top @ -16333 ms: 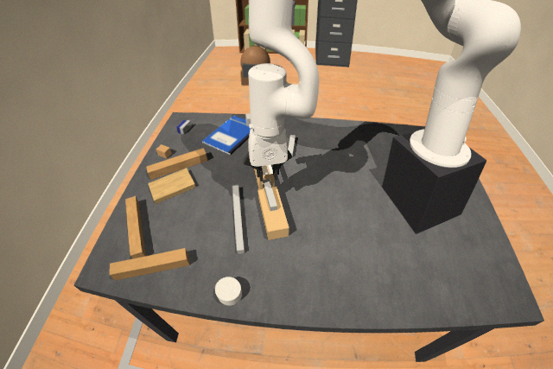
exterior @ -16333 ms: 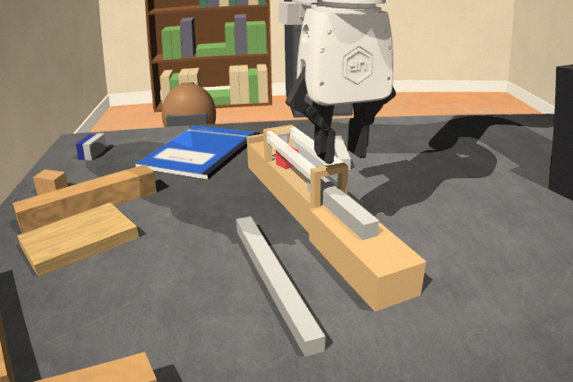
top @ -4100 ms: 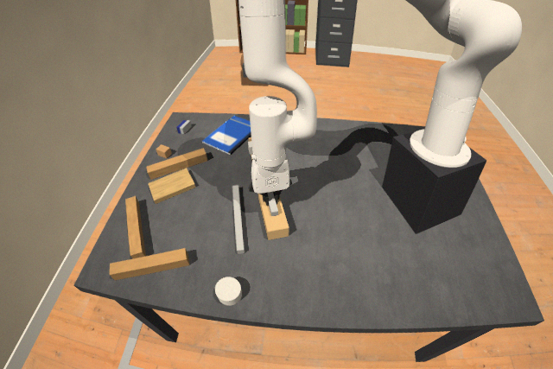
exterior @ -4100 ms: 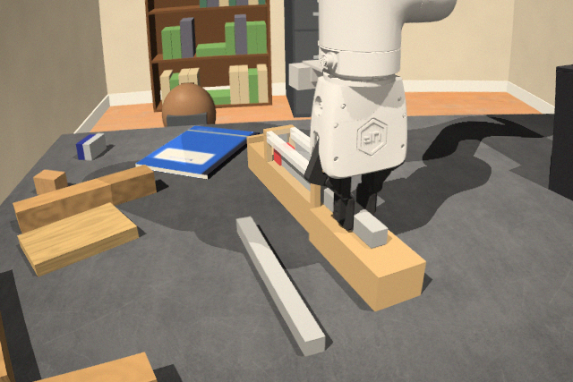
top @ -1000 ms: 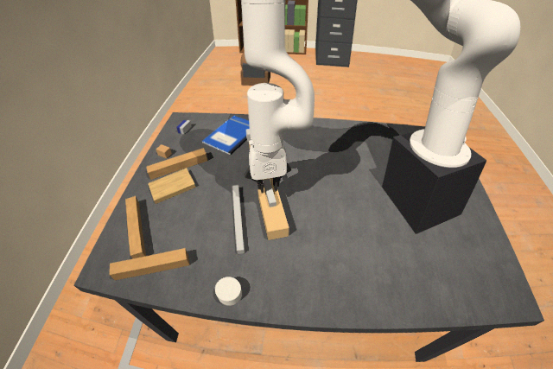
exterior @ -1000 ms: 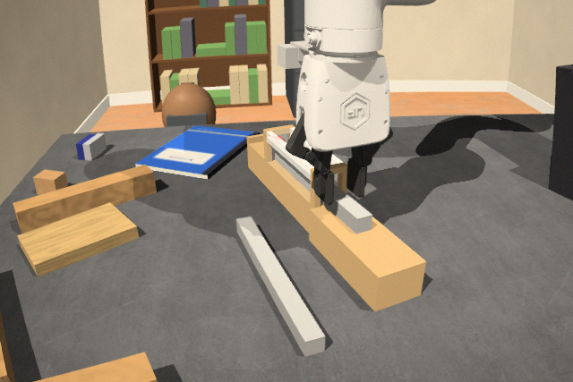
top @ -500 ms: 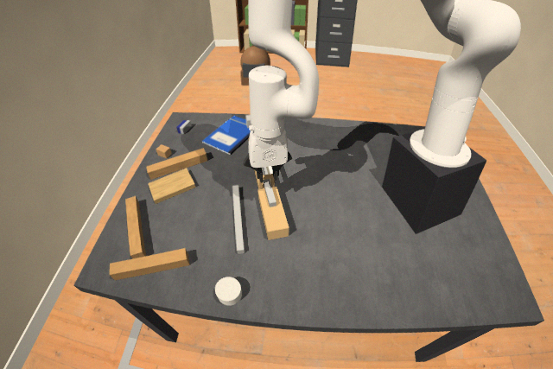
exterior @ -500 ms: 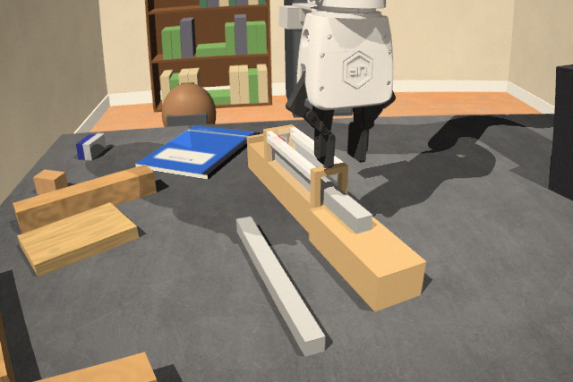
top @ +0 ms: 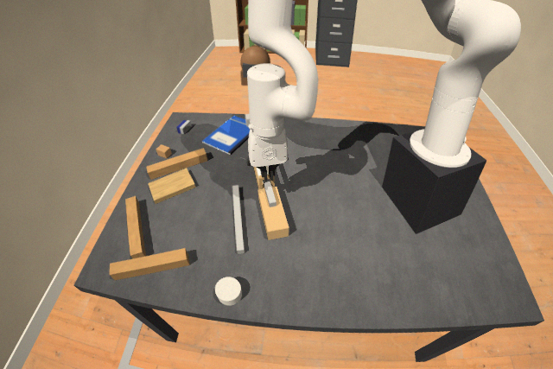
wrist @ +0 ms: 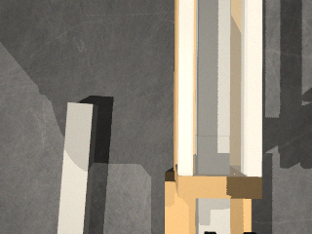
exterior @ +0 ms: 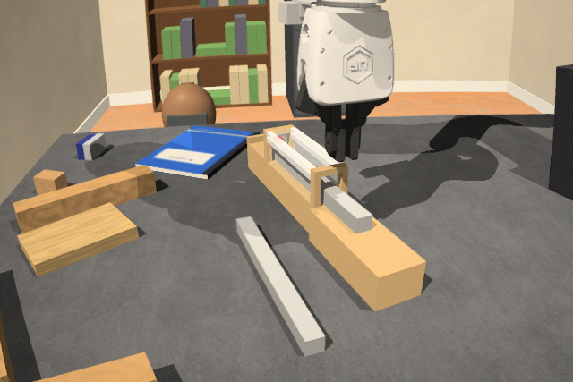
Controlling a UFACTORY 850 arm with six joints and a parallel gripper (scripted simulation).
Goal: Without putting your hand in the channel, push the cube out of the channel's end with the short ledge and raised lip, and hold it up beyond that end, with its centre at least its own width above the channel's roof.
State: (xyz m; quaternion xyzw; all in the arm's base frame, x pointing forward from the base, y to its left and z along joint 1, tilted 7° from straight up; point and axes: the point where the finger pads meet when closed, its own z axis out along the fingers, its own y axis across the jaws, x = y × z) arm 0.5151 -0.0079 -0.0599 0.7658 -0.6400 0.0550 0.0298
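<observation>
Right now the red cube is 40 mm ahead of my hand, 210 mm to the right of it and 80 mm below it. Also, from my hand: tan wooden channel (20 mm ahead, 110 mm to the right, 80 mm below); white puck (110 mm ahead, 300 mm to the left, 120 mm below); long grey stick (100 mm ahead, 60 mm to the left, 130 mm below).
</observation>
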